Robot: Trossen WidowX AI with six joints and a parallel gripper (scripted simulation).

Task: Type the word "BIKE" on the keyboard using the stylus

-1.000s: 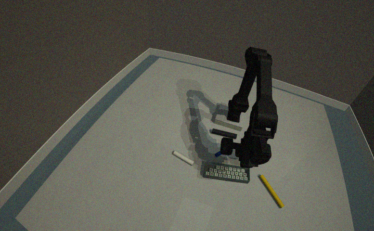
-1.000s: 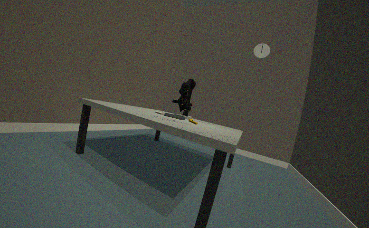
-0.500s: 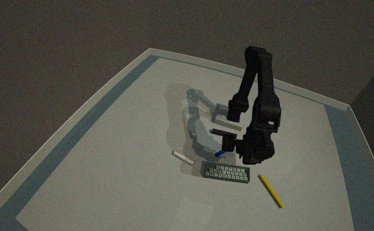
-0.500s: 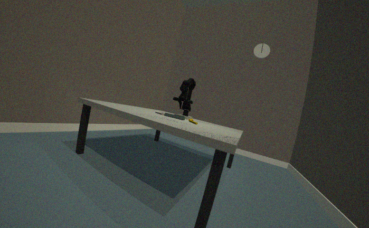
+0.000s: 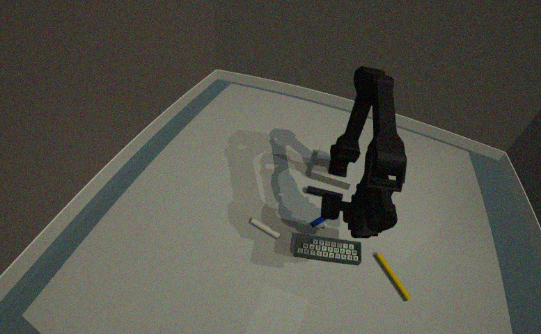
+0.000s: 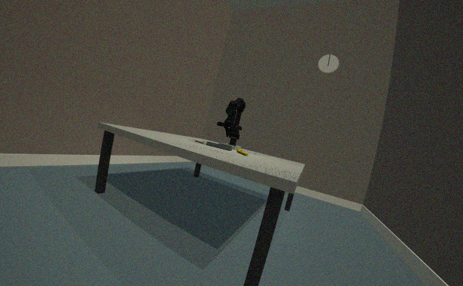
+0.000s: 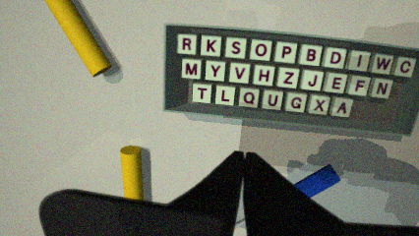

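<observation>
My gripper tip is now 100 mm past the blue stylus, 90 mm above it and 40 mm to the left of it. From my gripper tip the other things lie so: dark cylinder (170 mm behind, 80 mm below, 70 mm to the right); stylus tip (120 mm behind, 90 mm below, 20 mm to the right); white cylinder (220 mm to the right, 80 mm below, 10 mm ahead).
</observation>
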